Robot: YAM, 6 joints.
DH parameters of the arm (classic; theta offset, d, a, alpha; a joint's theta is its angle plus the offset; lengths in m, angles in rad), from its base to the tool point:
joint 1: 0 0.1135 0.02 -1.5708
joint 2: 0 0 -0.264 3.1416
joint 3: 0.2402 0 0.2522 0
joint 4: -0.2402 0 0.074 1.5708
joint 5: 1.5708 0 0 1.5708
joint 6: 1.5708 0.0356 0 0
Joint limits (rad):
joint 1: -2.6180..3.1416
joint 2: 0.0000..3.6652
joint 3: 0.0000..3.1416
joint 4: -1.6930..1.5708
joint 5: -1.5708..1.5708
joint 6: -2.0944..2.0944
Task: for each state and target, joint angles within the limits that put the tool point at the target. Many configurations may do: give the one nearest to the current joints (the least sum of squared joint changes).
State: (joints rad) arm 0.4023 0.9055 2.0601 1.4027 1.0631 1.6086
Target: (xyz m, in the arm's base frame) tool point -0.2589 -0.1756 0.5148
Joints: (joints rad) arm 0.4924 0.5327 1.9276 1.5708 1.1392 1.6086
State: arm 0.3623 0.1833 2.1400 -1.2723 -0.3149 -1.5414
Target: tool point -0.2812 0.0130 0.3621
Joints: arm -0.0026 0.0000 1.9092 -1.5531 -0.3516 -1.5414
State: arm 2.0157 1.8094 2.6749 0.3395 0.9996 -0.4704
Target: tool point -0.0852 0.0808 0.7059
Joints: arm 2.6525 1.5526 2.5637 0.3520 1.0741 -0.4704
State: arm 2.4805 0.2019 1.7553 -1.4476 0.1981 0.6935
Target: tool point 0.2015 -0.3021 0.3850
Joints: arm 2.1425 0.0357 2.1782 -1.1957 0.1689 0.6935
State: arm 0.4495 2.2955 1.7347 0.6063 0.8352 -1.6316
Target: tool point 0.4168 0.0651 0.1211
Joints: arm 0.2227 2.1046 1.1085 0.4842 0.9310 -1.6316
